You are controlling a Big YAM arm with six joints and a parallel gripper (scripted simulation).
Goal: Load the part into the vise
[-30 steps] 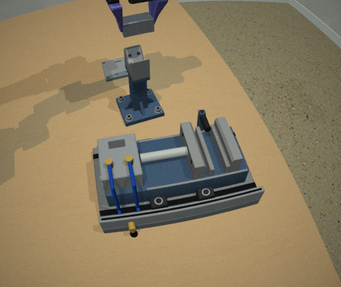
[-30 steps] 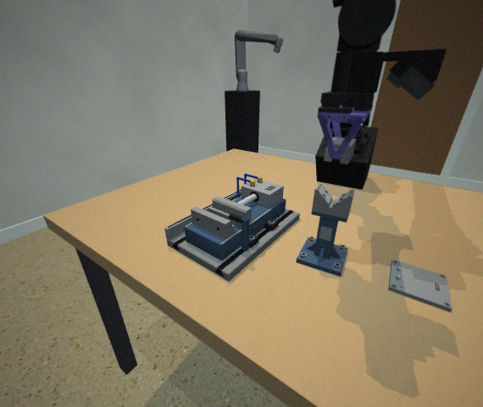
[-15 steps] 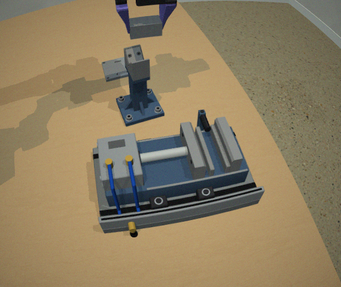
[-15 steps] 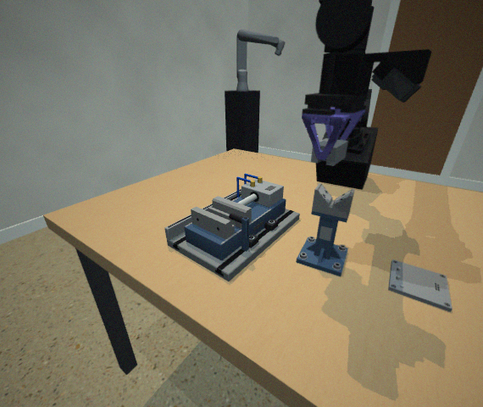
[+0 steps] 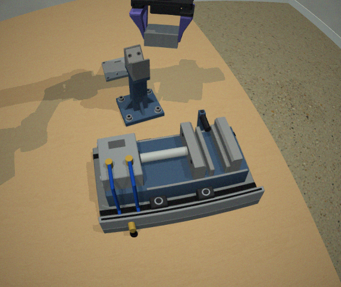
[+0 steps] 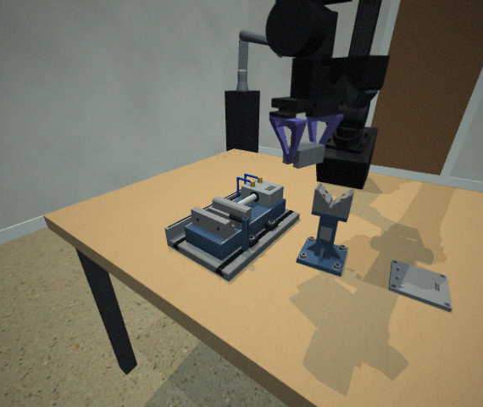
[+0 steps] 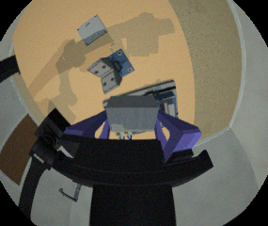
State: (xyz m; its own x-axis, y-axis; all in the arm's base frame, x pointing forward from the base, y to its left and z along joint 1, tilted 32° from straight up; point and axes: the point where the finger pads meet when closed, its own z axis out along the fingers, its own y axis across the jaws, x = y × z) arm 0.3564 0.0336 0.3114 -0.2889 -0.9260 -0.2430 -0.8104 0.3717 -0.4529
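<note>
My hand is 150 mm to the left of the moving jaw, 150 mm above it and 20 mm short of it. Also, from my hand: grey part 10 mm below; v-block stand 170 mm below, 50 mm to the left, 40 mm behind; black work stop 140 mm below, 100 mm to the right, 60 mm ahead.
</note>
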